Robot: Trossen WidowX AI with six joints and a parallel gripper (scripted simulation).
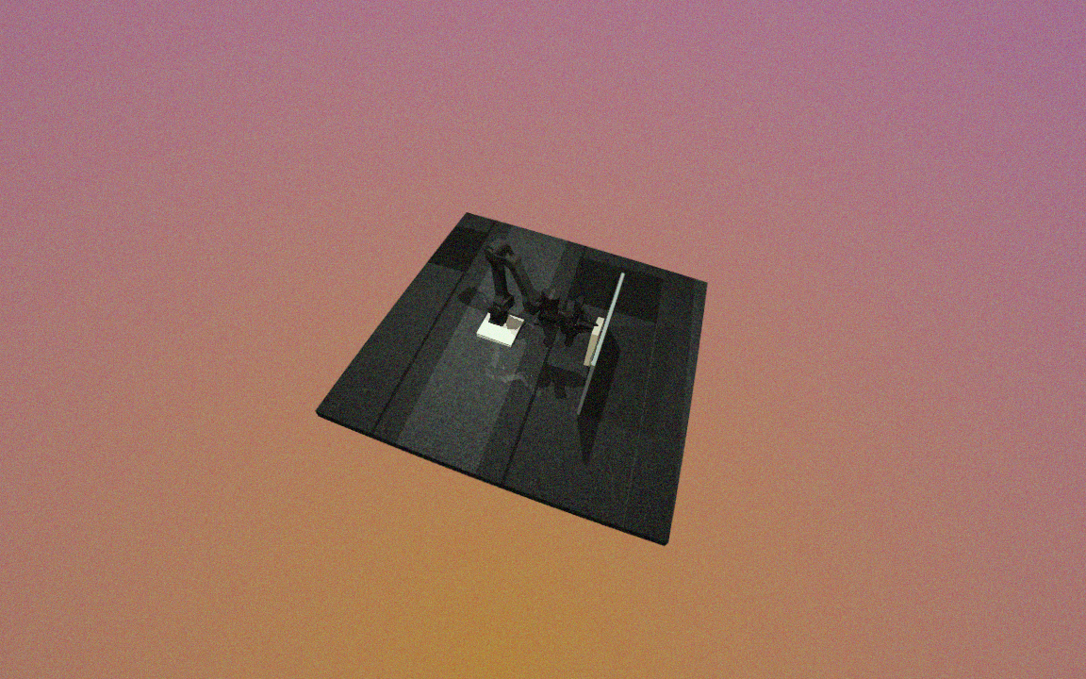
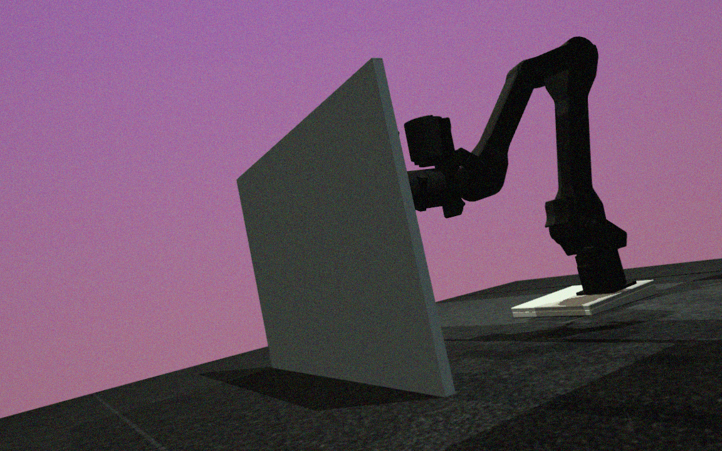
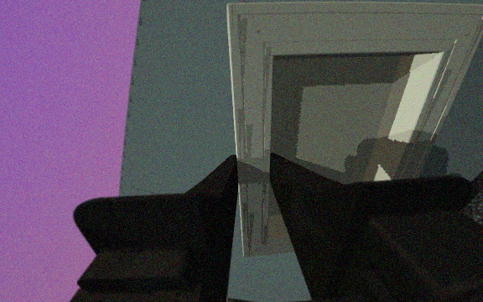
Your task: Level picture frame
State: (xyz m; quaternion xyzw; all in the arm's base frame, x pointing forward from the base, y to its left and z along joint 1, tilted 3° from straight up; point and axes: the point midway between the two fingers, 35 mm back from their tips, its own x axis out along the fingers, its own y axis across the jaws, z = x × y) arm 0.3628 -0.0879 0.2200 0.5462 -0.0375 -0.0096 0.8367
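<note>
The picture frame lies 10 mm ahead of my gripper tip, 20 mm to the right of it and 50 mm below it. From my gripper tip the other things lie so: wall panel (20 mm ahead, 10 mm to the right, 60 mm below).
</note>
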